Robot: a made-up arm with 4 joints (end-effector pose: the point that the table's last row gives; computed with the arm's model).
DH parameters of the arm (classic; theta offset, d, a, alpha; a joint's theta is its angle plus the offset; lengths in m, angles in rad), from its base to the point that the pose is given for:
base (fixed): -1.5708 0.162 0 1.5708
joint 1: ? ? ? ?
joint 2: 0 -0.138 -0.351 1.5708
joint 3: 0 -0.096 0.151 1.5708
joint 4: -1.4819 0 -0.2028 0
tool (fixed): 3.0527 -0.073 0 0
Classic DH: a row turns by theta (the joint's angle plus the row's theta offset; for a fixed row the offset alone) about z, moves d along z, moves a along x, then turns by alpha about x.
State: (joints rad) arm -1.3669 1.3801 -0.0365 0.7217
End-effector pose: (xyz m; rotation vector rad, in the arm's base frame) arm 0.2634 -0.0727 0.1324 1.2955 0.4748 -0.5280
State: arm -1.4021 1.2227 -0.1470 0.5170
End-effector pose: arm 0.2280 -0.0747 0.1460 1.2421 0.5804 -0.4972
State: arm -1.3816 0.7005 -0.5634 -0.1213
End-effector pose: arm 0.1138 -0.1572 0.1941 0.7498 0.6442 -0.5167
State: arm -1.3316 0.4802 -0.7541 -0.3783
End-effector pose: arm 0.0730 -0.2165 0.2359 0.4836 0.5266 -0.6075
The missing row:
joint 1: 0 0.083 0.066 1.5708
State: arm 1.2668 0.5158 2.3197 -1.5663
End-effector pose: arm 0.1680 0.0920 -0.3676 1.1894 0.3809 -1.2583
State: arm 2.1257 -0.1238 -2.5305 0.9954
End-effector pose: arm -0.1195 0.0397 -0.1186 1.4723 -0.7675 0.6273
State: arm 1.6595 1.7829 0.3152 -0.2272
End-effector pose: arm 0.0939 0.0318 0.3714 -0.7827 -1.7125 -1.1961
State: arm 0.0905 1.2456 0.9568 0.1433
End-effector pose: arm 0.2816 -0.0489 0.1771 0.6919 -0.6836 -0.9778
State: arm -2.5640 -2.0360 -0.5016 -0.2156
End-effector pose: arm -0.2741 -0.0497 0.0047 1.4522 -2.1461 0.0084
